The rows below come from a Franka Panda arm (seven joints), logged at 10 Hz.
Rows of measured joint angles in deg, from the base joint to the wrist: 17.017, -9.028, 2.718, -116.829, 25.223, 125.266, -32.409; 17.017, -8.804, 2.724, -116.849, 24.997, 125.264, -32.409; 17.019, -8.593, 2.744, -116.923, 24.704, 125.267, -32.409; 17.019, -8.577, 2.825, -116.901, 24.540, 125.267, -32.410; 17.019, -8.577, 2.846, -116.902, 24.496, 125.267, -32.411; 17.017, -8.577, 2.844, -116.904, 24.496, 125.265, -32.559; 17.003, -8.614, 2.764, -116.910, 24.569, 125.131, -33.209; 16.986, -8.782, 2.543, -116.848, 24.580, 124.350, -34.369; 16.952, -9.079, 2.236, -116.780, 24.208, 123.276, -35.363; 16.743, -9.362, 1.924, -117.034, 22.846, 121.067, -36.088; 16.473, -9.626, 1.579, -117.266, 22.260, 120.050, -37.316; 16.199, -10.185, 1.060, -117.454, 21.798, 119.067, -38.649
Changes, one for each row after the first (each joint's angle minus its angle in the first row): 0.000, 0.224, 0.006, -0.020, -0.226, -0.002, 0.000; 0.002, 0.435, 0.026, -0.094, -0.519, 0.001, 0.000; 0.002, 0.451, 0.107, -0.072, -0.683, 0.001, -0.001; 0.002, 0.451, 0.128, -0.073, -0.727, 0.001, -0.002; 0.000, 0.451, 0.126, -0.075, -0.727, -0.001, -0.150; -0.014, 0.414, 0.046, -0.081, -0.654, -0.135, -0.800; -0.031, 0.246, -0.175, -0.019, -0.643, -0.916, -1.960; -0.065, -0.051, -0.482, 0.049, -1.015, -1.990, -2.954; -0.274, -0.334, -0.794, -0.205, -2.377, -4.199, -3.679; -0.544, -0.598, -1.139, -0.437, -2.963, -5.216, -4.907; -0.818, -1.157, -1.658, -0.625, -3.425, -6.199, -6.240
